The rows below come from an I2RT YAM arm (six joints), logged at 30 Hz.
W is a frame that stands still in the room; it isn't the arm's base.
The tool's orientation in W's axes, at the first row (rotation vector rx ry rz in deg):
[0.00 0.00 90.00]
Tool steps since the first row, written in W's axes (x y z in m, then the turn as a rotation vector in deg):
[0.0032 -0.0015 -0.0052 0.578 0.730 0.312]
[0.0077 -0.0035 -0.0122 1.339 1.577 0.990]
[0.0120 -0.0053 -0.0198 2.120 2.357 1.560]
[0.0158 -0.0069 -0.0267 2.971 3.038 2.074]
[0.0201 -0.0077 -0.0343 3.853 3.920 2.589]
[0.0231 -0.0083 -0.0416 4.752 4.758 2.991]
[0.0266 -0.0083 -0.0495 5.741 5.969 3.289]
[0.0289 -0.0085 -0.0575 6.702 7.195 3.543]
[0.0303 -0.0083 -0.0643 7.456 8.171 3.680]
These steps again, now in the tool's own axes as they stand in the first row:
[-0.0015 -0.0032 -0.0052 0.730 -0.578 0.312]
[-0.0035 -0.0077 -0.0122 1.577 -1.339 0.990]
[-0.0053 -0.0120 -0.0198 2.357 -2.120 1.560]
[-0.0069 -0.0158 -0.0267 3.038 -2.971 2.074]
[-0.0077 -0.0201 -0.0343 3.920 -3.853 2.589]
[-0.0083 -0.0231 -0.0416 4.758 -4.752 2.991]
[-0.0083 -0.0266 -0.0495 5.969 -5.741 3.289]
[-0.0085 -0.0289 -0.0575 7.195 -6.702 3.543]
[-0.0083 -0.0303 -0.0643 8.171 -7.456 3.680]

